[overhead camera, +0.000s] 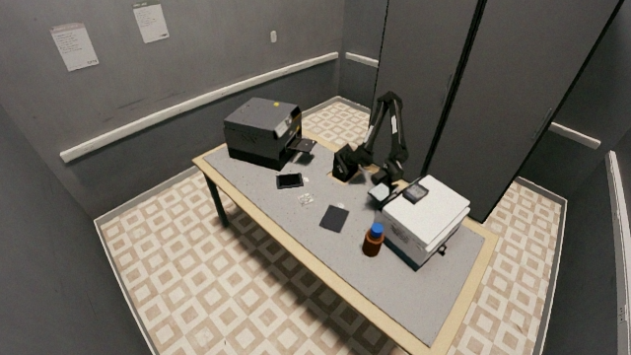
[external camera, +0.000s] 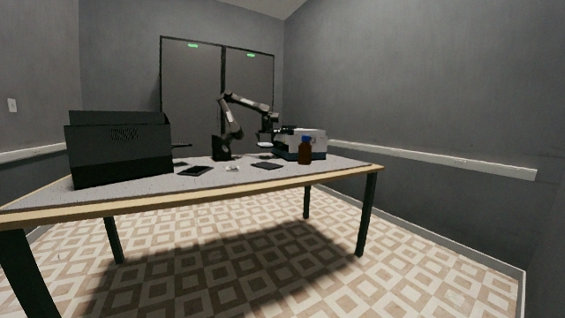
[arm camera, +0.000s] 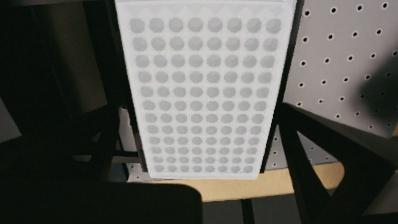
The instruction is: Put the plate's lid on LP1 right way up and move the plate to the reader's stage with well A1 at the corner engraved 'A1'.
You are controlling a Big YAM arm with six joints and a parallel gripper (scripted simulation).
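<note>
The white multi-well plate is 20 mm below my hand. From my hand the other things lie so: LP1 label 120 mm ahead, 460 mm to the right, 110 mm below; dark flat pad 260 mm ahead, 140 mm to the right, 110 mm below; brown capped bottle 310 mm ahead, 120 mm to the left.
</note>
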